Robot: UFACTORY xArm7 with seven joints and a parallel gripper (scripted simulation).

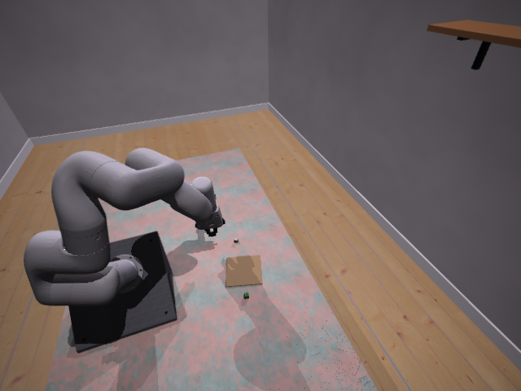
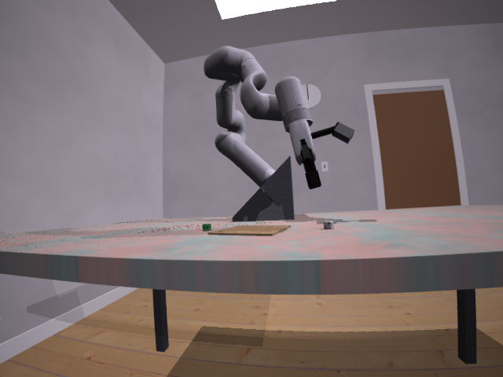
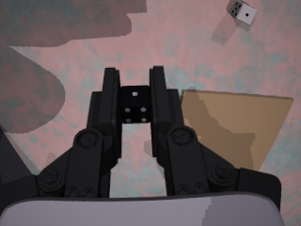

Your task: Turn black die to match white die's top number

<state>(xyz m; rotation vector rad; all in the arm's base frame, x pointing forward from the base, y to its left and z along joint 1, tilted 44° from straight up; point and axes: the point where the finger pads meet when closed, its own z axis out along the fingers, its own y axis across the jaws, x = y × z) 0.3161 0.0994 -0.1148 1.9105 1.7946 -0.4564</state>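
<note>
My gripper is now 10 mm above the black die. From my hand the other things lie so: green die: 260 mm to the right, 110 mm below, 80 mm ahead; then tan mat: 150 mm to the right, 110 mm below, 100 mm ahead; then white die: 110 mm below, 100 mm ahead, 20 mm to the left.
</note>
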